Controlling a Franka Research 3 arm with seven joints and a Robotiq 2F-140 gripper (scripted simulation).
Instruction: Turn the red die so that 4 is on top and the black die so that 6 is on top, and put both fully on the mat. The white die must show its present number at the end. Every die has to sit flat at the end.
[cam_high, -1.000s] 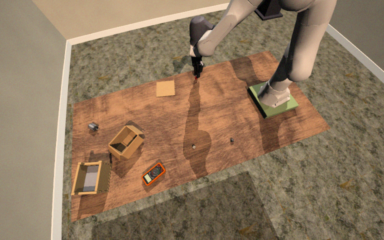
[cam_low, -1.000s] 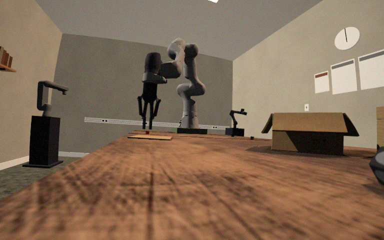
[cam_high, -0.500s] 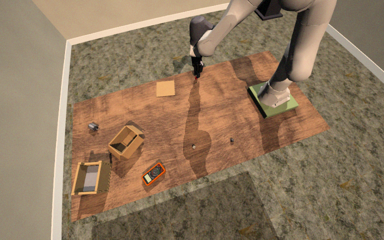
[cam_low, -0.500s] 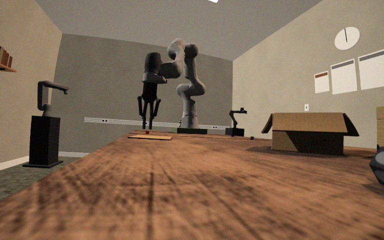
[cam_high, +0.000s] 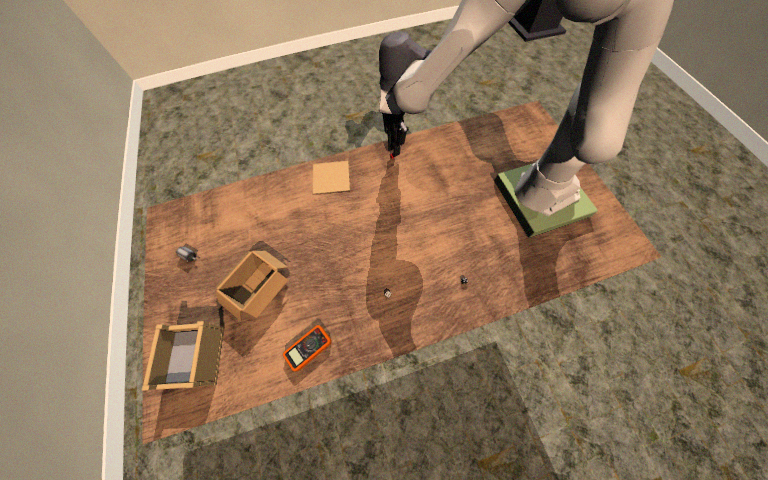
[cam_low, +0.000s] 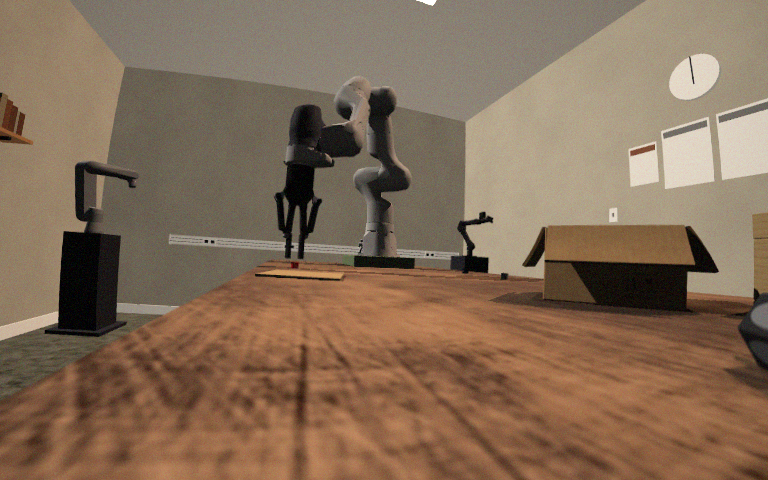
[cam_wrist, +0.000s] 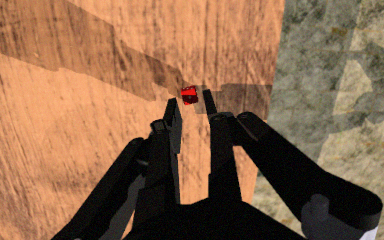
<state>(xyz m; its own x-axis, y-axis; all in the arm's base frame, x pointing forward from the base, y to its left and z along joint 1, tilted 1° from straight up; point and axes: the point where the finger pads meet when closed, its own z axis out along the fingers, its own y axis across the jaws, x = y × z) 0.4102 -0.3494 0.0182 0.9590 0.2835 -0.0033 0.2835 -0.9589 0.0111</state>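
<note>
My hand is 5 cm above the red die and 1 cm short of it. Round my hand: tan mat 26 cm ahead, 6 cm below, 2 cm to the left; white die 52 cm to the left, 19 cm ahead, 5 cm below; black die 56 cm to the left, 6 cm behind, 5 cm below.
</note>
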